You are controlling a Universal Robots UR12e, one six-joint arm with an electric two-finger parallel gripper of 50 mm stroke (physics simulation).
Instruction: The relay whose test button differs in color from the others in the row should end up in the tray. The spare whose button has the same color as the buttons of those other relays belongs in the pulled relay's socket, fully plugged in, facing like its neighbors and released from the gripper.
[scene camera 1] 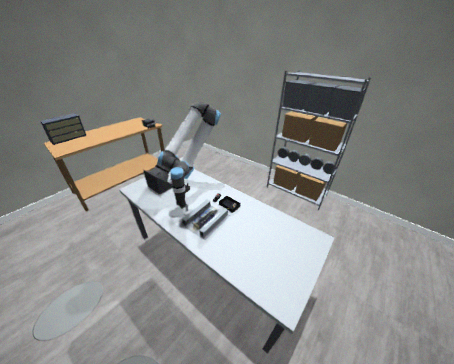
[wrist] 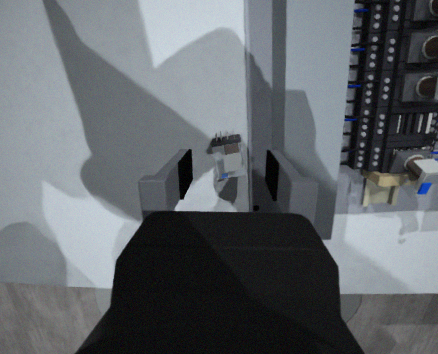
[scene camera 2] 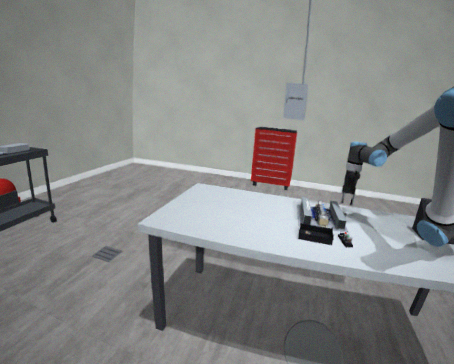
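Pixels of known places: gripper, fingertip midpoint: [scene camera 1: 184, 209] [wrist: 228, 165] [scene camera 2: 346, 203]; arm's base, link origin: [scene camera 1: 158, 177].
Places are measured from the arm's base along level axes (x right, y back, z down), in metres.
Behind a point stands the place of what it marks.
Note:
My gripper [scene camera 1: 186, 209] {x 0.116, y -0.522, z 0.034 m} [scene camera 2: 348, 201] {x 0.116, y -0.522, z 0.034 m} [wrist: 228, 165] {x 0.116, y -0.522, z 0.034 m} is open and empty above the table, beside the near cable duct. A loose relay [wrist: 230, 162] {x 0.131, y -0.523, z 0.093 m} with a blue button lies tipped on the table, its pins toward the top of the wrist view. It sits between and below the fingers, close to the duct. The relay row [scene camera 1: 205, 219] [scene camera 2: 320, 214] [wrist: 372, 85] stands between two ducts; one relay [wrist: 425, 171] {x 0.126, y -0.669, z 0.047 m} at its end shows a blue button. A socket [wrist: 415, 123] {x 0.095, y -0.679, z 0.081 m} beside it shows bare slots. The black tray [scene camera 1: 230, 210] {x -0.169, y -0.770, z 0.101 m} [scene camera 2: 316, 237] {x -0.282, y -0.717, z 0.087 m} holds a small item, too small to identify.
Grey ducts [scene camera 1: 214, 225] [scene camera 2: 337, 215] {x -0.052, y -0.595, z 0.051 m} [wrist: 317, 65] {x 0.052, y -0.581, z 0.050 m} flank the row. A small dark holder [scene camera 1: 216, 198] {x -0.212, y -0.574, z 0.099 m} [scene camera 2: 345, 240] {x -0.250, y -0.573, z 0.095 m} with small coloured parts stands beside the tray. A beige end clamp [wrist: 380, 194] {x 0.172, y -0.682, z 0.110 m} closes the row. The front table edge crosses low in the wrist view.

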